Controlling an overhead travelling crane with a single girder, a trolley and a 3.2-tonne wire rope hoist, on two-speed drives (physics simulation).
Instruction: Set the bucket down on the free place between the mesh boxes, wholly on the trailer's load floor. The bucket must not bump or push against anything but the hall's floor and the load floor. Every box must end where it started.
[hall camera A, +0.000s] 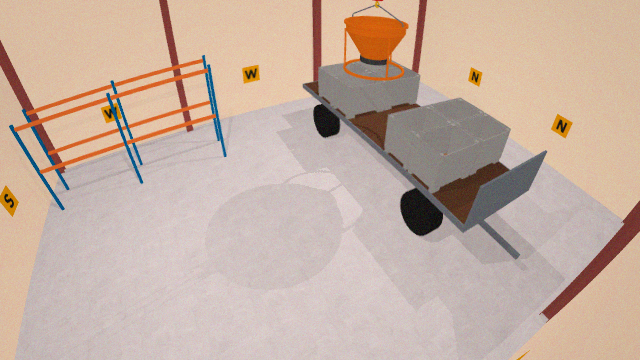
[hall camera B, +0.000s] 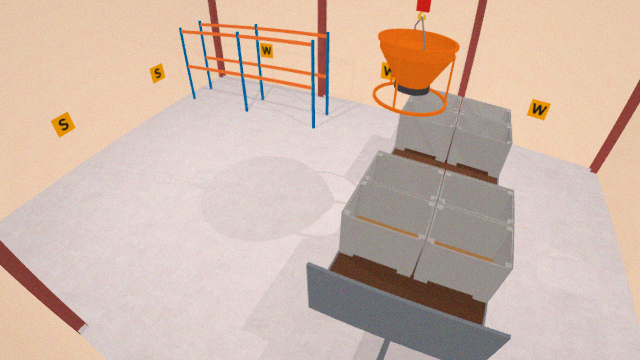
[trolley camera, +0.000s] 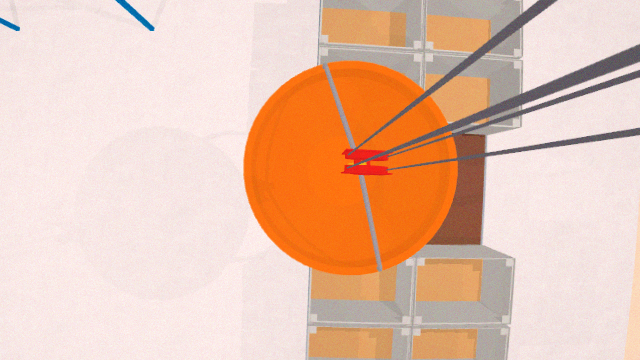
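The orange bucket (hall camera A: 376, 40) (hall camera B: 419, 60) (trolley camera: 310, 210) hangs upright from its grey bail, with its foot ring in the air. My hook (hall camera A: 377, 4) (hall camera B: 422, 16) is shut on the bail. Grey mesh boxes stand on the trailer in two groups, the far group (hall camera A: 342, 95) (hall camera B: 482, 150) (trolley camera: 457, 100) and the near group (hall camera A: 447, 145) (hall camera B: 380, 240) (trolley camera: 450, 312). The brown load floor (hall camera A: 372, 125) (trolley camera: 465, 200) shows between them. In the trolley view the bucket overlaps parts of both groups, hides much of the gap and reaches past the trailer's left side.
A blue and orange rack (hall camera A: 38, 167) (hall camera B: 313, 85) (trolley camera: 136, 15) stands on the floor by the W wall. The trailer has a grey end board (hall camera A: 507, 190) (hall camera B: 400, 310), black wheels (hall camera A: 421, 212) and a drawbar (hall camera A: 500, 240). Dark red columns (hall camera A: 317, 40) (hall camera B: 322, 45) stand along the walls.
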